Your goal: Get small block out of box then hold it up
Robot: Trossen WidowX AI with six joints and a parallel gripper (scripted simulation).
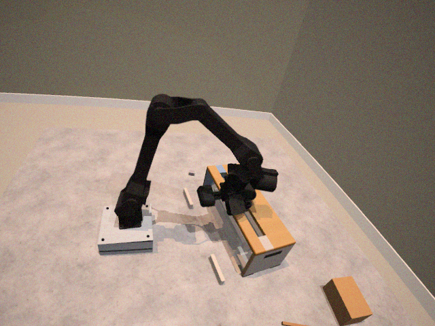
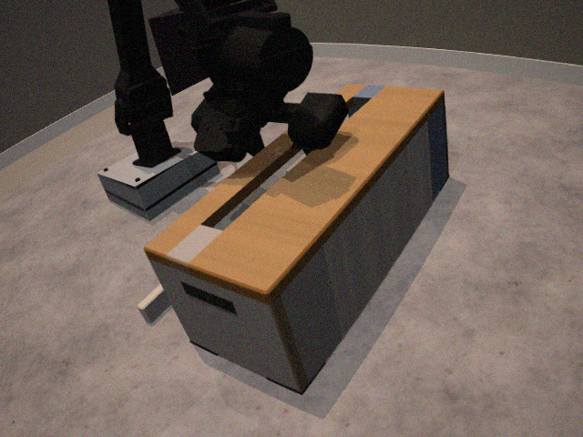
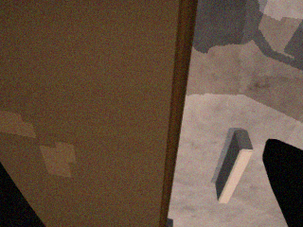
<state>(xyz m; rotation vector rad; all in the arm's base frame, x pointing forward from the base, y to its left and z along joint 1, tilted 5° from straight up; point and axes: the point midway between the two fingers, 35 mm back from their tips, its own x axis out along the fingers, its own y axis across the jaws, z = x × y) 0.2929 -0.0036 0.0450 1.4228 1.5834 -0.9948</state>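
Right now the dark block is 5 cm ahead of my gripper tip and 3 cm to the left of it. From my gripper tip the other things lie so: orange block: 30 cm ahead, 40 cm to the right, 5 cm below; thin orange stick: 16 cm ahead, 43 cm to the right, 8 cm below; clear-fronted box: 4 cm ahead, 3 cm to the right, 2 cm below.
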